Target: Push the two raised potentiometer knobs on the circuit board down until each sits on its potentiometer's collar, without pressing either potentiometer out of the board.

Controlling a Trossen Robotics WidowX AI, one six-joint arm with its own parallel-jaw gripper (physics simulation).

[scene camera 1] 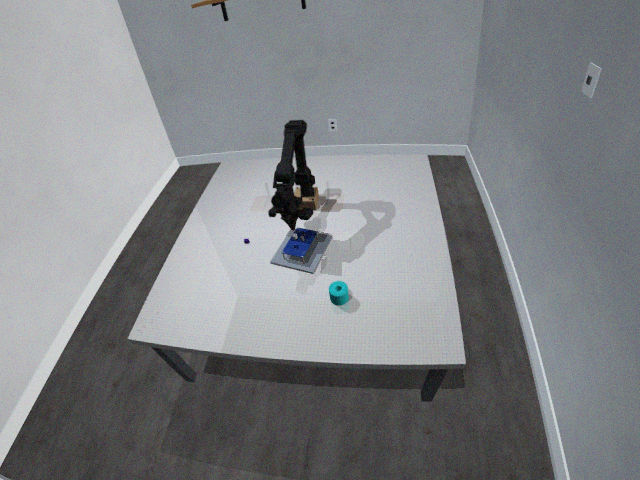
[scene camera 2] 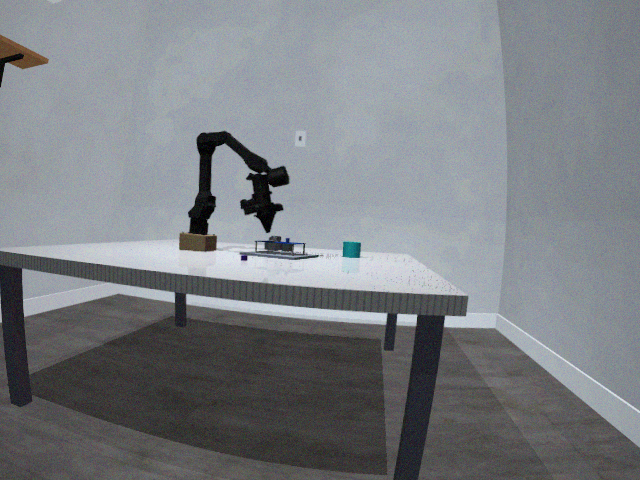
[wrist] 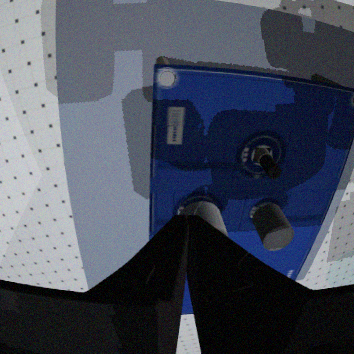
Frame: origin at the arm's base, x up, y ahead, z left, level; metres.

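Seen in the pictures: gripper, between the fingertips: (scene camera 1: 293,230) (scene camera 2: 268,232) (wrist: 185,226); arm's base, origin of its link: (scene camera 1: 307,192) (scene camera 2: 197,233).
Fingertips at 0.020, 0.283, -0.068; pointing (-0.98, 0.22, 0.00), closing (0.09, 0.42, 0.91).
Observation:
Pixels of each thing's top centre, then the offset from my fingertips to it, as dx, dy, dz.
- light grey knob, centre of its top: (wrist: 205,243) (scene camera 1: 294,235) -0.010, +0.022, +0.002
- dark grey knob, centre of its top: (wrist: 278,238) (scene camera 1: 302,237) -0.011, +0.038, +0.033
- dark bare shaft, centre of its top: (wrist: 274,172) -0.017, +0.005, +0.039
- teal cylinder, centre of its top: (scene camera 1: 338,288) (scene camera 2: 352,242) -0.022, +0.324, +0.155
- small dark purple cube, centre of its top: (scene camera 2: 244,255) (scene camera 1: 246,239) -0.067, -0.051, -0.233
The blue circuit board (scene camera 1: 293,251) (wrist: 225,90) stands on thin legs above a grey plate (scene camera 1: 309,268) (wrist: 100,200). A light grey knob (scene camera 1: 295,236) (wrist: 212,219) and a dark grey knob (scene camera 1: 302,238) (wrist: 272,227) stand upright side by side on the board. Gaps between knobs and collars are too small to tell. A dark bare shaft (wrist: 267,162) with a round collar is on the board. My gripper (scene camera 1: 293,228) (scene camera 2: 268,231) (wrist: 185,226) is shut and empty, pointing down above the board. In the wrist view its fingertips overlap the light knob and hide its lower part; in scene camera 2 they hang above the knobs.
A teal cylinder (scene camera 1: 338,293) (scene camera 2: 351,249) with a hole in its top stands on the table beyond the plate. A small dark purple cube (scene camera 1: 246,241) (scene camera 2: 244,257) lies on the table beside the plate. The arm stands on a wooden block (scene camera 1: 311,198) (scene camera 2: 197,242).

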